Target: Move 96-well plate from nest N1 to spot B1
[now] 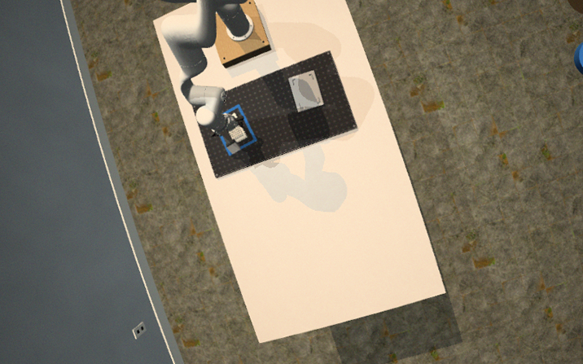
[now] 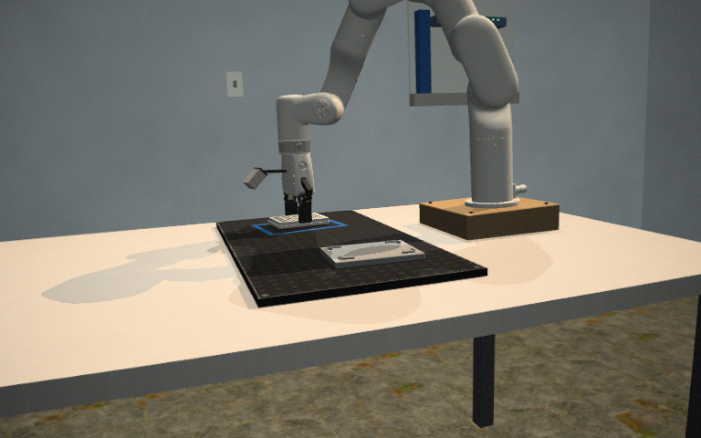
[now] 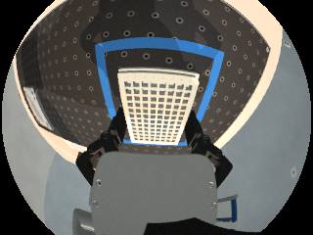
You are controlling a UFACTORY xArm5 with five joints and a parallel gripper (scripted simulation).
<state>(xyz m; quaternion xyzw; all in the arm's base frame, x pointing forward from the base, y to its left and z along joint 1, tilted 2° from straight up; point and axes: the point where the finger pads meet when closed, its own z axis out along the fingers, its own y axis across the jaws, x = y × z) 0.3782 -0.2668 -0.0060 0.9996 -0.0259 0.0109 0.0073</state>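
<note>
The white 96-well plate lies 10 mm below my hand. Round my hand: grey plate nest N1: 30 mm ahead, 380 mm to the left, 20 mm below.
</note>
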